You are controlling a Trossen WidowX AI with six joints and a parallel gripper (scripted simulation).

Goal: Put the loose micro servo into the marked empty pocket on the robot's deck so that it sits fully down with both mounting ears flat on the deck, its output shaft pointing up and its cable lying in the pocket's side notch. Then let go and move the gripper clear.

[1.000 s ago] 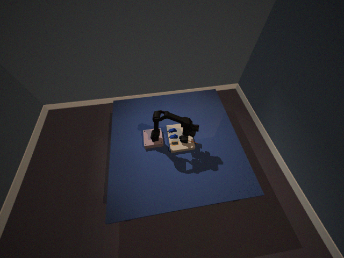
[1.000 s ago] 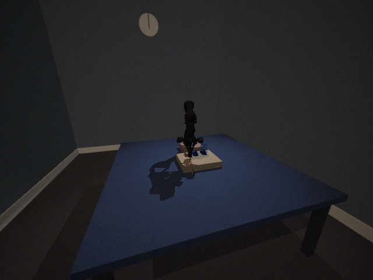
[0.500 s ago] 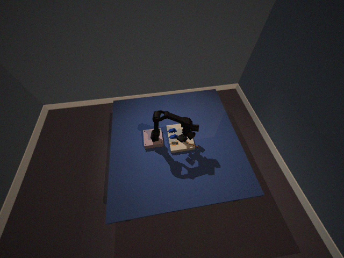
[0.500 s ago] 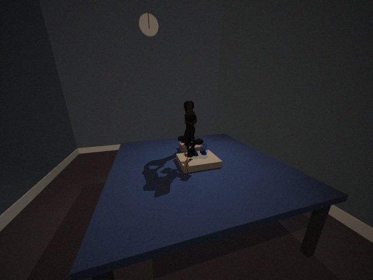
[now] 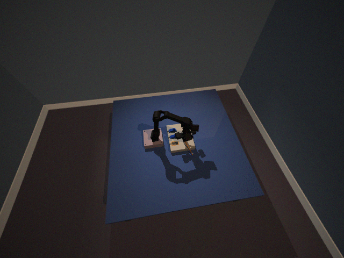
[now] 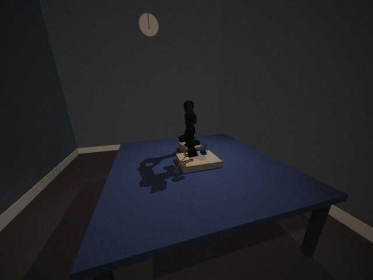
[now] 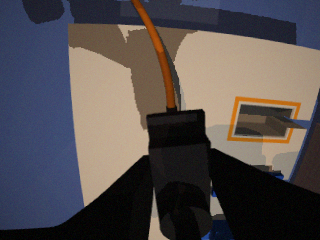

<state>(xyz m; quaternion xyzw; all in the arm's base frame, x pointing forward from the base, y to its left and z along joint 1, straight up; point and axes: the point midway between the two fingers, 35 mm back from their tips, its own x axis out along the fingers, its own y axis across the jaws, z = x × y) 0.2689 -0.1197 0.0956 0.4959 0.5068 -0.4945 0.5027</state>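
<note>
The beige deck is 2 cm ahead of my gripper tip, 7 cm to the left of it and 10 cm below it.
</note>
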